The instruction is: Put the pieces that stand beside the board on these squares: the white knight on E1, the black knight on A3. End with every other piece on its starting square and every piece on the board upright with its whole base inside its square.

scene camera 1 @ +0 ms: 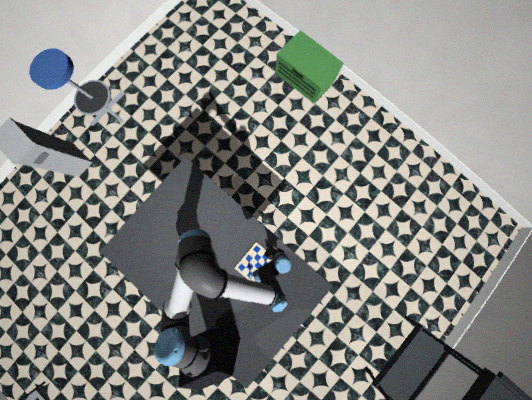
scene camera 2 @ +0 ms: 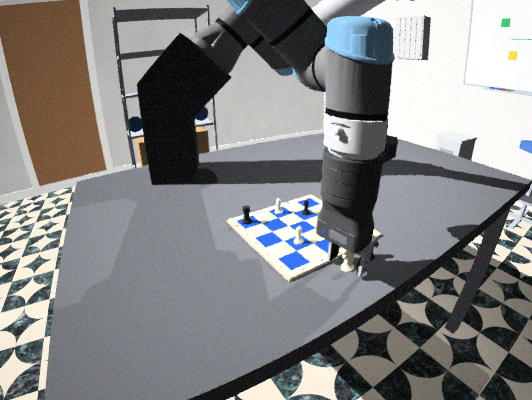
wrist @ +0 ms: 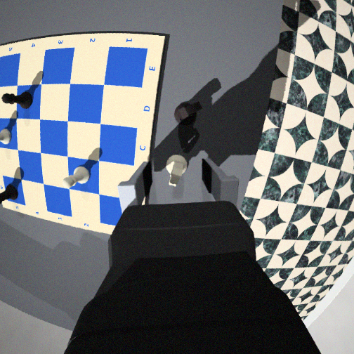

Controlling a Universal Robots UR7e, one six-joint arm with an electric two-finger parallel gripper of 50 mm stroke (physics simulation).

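Places are measured from the arm's base along level axes (x ahead, y left, z up), in metres.
Where they show: gripper, between the fingertips: (scene camera 2: 346, 264); arm's base, origin of its link: (scene camera 1: 196, 355) (scene camera 2: 208, 56).
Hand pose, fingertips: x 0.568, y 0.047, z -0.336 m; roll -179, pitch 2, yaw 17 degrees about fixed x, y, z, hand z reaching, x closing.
Note:
Things, the pixels of their top centre, and the offset from my fingertips.
- board, centre of its top: (scene camera 2: 302, 227) (scene camera 1: 258, 265) 0.140 m back, 0.001 m left, 0.003 m down
- white knight, centre of its top: (scene camera 2: 350, 248) 0.001 m back, 0.003 m left, 0.031 m up
The board (scene camera 1: 248, 259) (scene camera 2: 280, 250) (wrist: 54, 102) lies on the table. My gripper (scene camera 2: 348, 259) (wrist: 176, 170) is open and low beside the board's rank-1 edge, one finger on each side of the white knight (scene camera 2: 346, 263) (wrist: 176, 165), near the C and B rows. The white knight stands upright on the table, not gripped. The black knight (wrist: 185, 114) stands close by, level with row D in the wrist view; in scene camera 2 the gripper largely hides it. Squares E1 (wrist: 126, 66) and A3 (wrist: 57, 201) are bare.
A white piece (scene camera 2: 299, 235) (wrist: 80, 175) stands on B2, a black piece (scene camera 2: 306, 207) (wrist: 24, 99) on D4, a white piece (scene camera 2: 278, 206) (wrist: 5, 136) on C5 and a black piece (scene camera 2: 246, 215) (wrist: 10, 193) on A5. The table edge (scene camera 2: 320, 346) runs beyond the knights.

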